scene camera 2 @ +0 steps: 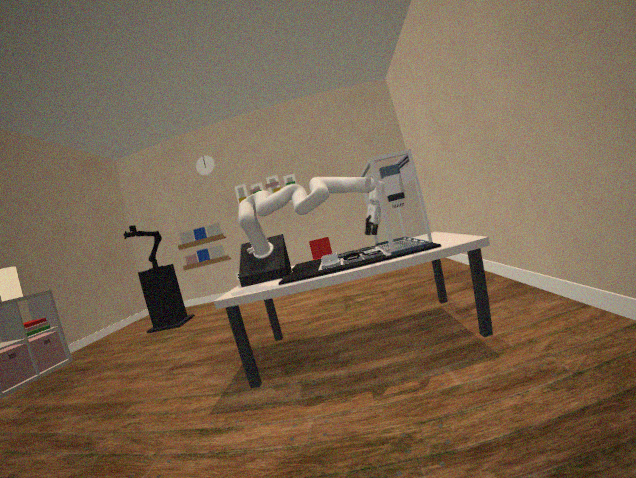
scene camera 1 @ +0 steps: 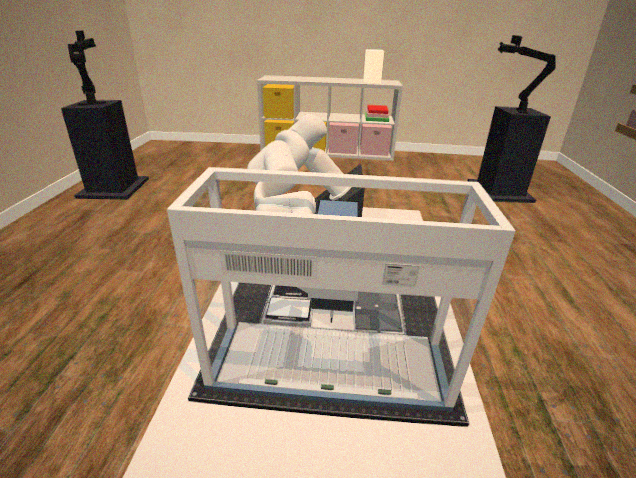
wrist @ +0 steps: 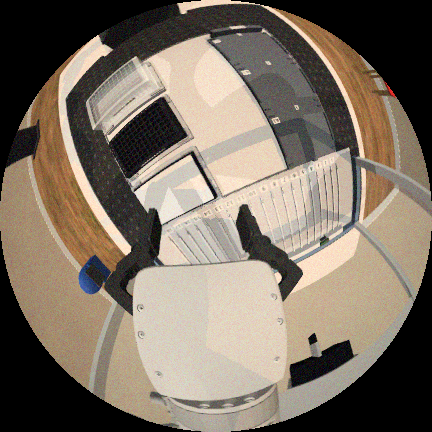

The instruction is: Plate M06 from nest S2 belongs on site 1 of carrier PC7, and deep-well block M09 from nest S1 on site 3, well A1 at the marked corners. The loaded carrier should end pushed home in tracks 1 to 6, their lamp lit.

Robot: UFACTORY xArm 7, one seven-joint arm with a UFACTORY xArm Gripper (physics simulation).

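Pixels of known places: gripper, fingertip midpoint: point(scene camera 2: 370, 234) point(scene camera 1: 305, 292) point(wrist: 198, 214); arm's base, origin of the base link: point(scene camera 2: 263, 250) point(scene camera 1: 342, 190).
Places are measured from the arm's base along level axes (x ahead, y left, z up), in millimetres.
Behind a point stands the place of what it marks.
Note:
My gripper point(scene camera 2: 371, 231) @(x 615, y -136, z -51 mm) point(wrist: 198, 214) @(x 615, y -136, z -51 mm) is open and empty. It hangs high over the edge between the numbered track deck point(scene camera 1: 359, 359) point(wrist: 300, 200) @(x 731, y 18, z -156 mm) and the nearest nest; in scene camera 1 it is hidden. In the wrist view a clear, gridded block point(wrist: 120, 92) @(x 386, y -152, z -110 mm), a black well plate point(wrist: 147, 137) @(x 489, y -162, z -130 mm) and a white plate point(wrist: 172, 185) @(x 579, y -173, z -130 mm) sit in a row of nests at left. The white plate also shows in scene camera 1 point(scene camera 1: 287, 308). The grey carrier point(scene camera 1: 380, 313) @(x 592, y 90, z -145 mm) point(wrist: 285, 90) @(x 522, y 80, z -145 mm) lies flat, sites bare, its near end at the deck edge by the low-numbered tracks. Plate and nest labels are unreadable.
A tall white frame point(scene camera 1: 339, 226) @(x 889, y -73, z 311 mm) point(scene camera 2: 419, 190) @(x 854, y -369, z 116 mm) stands around the track deck, with posts and a top panel. Small green lamps point(scene camera 1: 326, 386) point(wrist: 324, 241) @(x 871, y 58, z -134 mm) line the deck's far edge from the arm; whether they are lit is unclear. A dark perforated board point(wrist: 82, 115) @(x 276, y -283, z -156 mm) surrounds the nests.

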